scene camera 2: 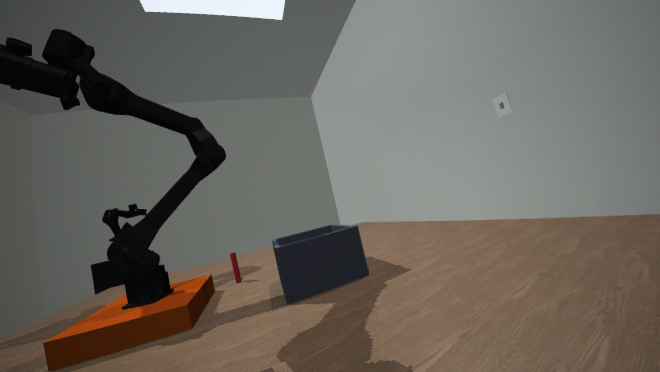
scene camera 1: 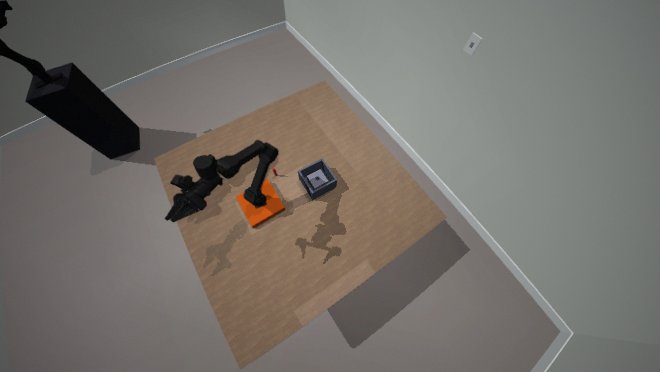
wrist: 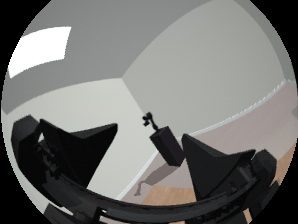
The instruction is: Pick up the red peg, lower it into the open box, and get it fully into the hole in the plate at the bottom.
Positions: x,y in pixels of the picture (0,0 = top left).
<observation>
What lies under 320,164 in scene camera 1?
A dark blue box.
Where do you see a dark blue box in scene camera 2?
311,262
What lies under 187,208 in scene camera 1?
My gripper.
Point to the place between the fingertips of my gripper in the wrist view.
150,132
</observation>
